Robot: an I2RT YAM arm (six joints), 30 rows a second.
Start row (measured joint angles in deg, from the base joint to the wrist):
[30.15, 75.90, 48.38, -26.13, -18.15, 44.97]
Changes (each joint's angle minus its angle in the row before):
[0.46, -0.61, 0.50, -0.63, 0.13, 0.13]
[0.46, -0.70, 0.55, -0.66, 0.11, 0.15]
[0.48, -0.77, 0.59, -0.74, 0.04, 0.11]
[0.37, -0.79, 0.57, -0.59, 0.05, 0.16]
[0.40, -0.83, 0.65, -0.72, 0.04, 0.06]
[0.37, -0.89, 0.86, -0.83, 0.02, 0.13]
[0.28, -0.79, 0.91, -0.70, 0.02, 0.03]
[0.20, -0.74, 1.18, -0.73, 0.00, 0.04]
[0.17, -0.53, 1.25, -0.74, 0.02, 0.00]
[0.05, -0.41, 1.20, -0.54, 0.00, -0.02]
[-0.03, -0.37, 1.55, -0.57, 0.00, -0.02]
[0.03, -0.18, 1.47, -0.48, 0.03, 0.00]
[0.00, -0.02, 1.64, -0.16, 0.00, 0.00]
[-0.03, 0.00, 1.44, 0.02, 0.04, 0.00]
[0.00, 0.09, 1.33, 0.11, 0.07, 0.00]
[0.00, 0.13, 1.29, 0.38, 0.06, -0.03]
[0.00, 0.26, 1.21, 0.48, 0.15, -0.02]
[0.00, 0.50, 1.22, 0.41, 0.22, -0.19]
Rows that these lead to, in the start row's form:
[30.61, 75.29, 48.88, -26.76, -18.02, 45.10]
[31.07, 74.59, 49.43, -27.42, -17.91, 45.25]
[31.55, 73.82, 50.02, -28.16, -17.87, 45.36]
[31.92, 73.03, 50.59, -28.75, -17.82, 45.52]
[32.32, 72.20, 51.24, -29.47, -17.78, 45.58]
[32.69, 71.31, 52.10, -30.30, -17.76, 45.71]
[32.97, 70.52, 53.01, -31.00, -17.74, 45.74]
[33.17, 69.78, 54.19, -31.73, -17.74, 45.78]
[33.34, 69.25, 55.44, -32.47, -17.72, 45.78]
[33.39, 68.84, 56.64, -33.01, -17.72, 45.76]
[33.36, 68.47, 58.19, -33.58, -17.72, 45.74]
[33.39, 68.29, 59.66, -34.06, -17.69, 45.74]
[33.39, 68.27, 61.30, -34.22, -17.69, 45.74]
[33.36, 68.27, 62.74, -34.20, -17.65, 45.74]
[33.36, 68.36, 64.07, -34.09, -17.58, 45.74]
[33.36, 68.49, 65.36, -33.71, -17.52, 45.71]
[33.36, 68.75, 66.57, -33.23, -17.37, 45.69]
[33.36, 69.25, 67.79, -32.82, -17.15, 45.50]

